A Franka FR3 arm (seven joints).
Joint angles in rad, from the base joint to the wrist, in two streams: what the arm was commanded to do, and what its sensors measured. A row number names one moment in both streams.
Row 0, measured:
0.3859, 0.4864, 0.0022, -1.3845, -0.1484, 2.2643, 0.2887
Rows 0 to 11, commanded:
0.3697, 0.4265, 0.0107, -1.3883, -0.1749, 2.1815, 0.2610
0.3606, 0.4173, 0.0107, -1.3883, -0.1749, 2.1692, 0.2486
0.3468, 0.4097, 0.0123, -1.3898, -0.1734, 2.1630, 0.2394
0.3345, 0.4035, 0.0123, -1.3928, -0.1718, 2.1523, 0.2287
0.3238, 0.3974, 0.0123, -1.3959, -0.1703, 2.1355, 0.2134
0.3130, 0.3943, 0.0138, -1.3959, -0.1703, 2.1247, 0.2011
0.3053, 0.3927, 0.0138, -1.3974, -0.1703, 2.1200, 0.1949
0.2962, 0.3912, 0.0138, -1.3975, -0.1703, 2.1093, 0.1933
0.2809, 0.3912, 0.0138, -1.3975, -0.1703, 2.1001, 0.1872
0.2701, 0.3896, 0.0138, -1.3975, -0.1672, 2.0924, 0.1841
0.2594, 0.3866, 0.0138, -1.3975, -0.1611, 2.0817, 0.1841
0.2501, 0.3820, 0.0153, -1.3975, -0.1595, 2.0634, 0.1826
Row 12, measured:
0.2880, 0.4082, -0.0015, -1.3835, -0.1522, 2.1059, 0.2053
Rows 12 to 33, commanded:
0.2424, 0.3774, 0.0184, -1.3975, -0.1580, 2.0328, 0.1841
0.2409, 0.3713, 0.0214, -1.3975, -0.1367, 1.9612, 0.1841
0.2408, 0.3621, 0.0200, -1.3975, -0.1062, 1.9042, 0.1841
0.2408, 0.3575, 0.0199, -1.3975, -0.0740, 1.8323, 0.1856
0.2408, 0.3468, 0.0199, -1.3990, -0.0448, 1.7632, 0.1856
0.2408, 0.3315, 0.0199, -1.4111, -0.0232, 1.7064, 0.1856
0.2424, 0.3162, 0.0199, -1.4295, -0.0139, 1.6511, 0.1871
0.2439, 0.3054, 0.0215, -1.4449, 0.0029, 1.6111, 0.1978
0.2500, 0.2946, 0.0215, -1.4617, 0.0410, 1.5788, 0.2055
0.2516, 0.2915, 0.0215, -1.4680, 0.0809, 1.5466, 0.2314
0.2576, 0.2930, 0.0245, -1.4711, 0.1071, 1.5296, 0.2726
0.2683, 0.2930, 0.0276, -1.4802, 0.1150, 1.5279, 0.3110
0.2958, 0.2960, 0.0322, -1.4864, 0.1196, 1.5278, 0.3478
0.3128, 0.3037, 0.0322, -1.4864, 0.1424, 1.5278, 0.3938
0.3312, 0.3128, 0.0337, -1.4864, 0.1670, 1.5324, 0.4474
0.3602, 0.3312, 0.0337, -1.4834, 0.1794, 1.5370, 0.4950
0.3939, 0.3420, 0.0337, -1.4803, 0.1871, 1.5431, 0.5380
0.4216, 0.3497, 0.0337, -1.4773, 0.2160, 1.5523, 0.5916
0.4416, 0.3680, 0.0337, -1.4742, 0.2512, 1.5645, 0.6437
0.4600, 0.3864, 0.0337, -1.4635, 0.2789, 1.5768, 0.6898
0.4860, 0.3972, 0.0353, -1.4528, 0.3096, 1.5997, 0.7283
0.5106, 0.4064, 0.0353, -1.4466, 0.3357, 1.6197, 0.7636
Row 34, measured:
0.4597, 0.3712, 0.0401, -1.4719, 0.2503, 1.5680, 0.6533
